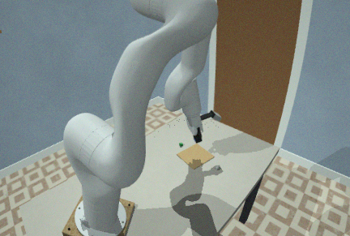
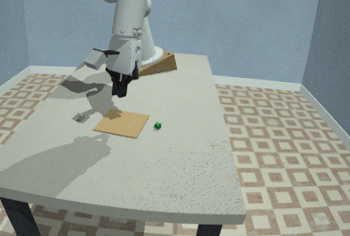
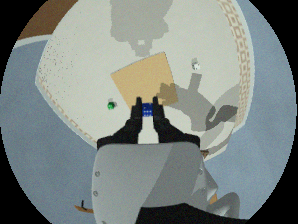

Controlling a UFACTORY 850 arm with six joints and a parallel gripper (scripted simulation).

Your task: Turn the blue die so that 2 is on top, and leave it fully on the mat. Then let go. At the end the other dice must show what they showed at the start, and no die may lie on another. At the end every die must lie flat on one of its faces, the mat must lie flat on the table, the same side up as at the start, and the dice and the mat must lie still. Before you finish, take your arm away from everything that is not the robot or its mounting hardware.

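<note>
My gripper is now 2 cm above the blue die. The rest, counted from my hand: white die (14 cm to the right, 11 cm below); then green die (12 cm to the left, 11 cm below); then tan mat (12 cm below, 1 cm behind).
</note>
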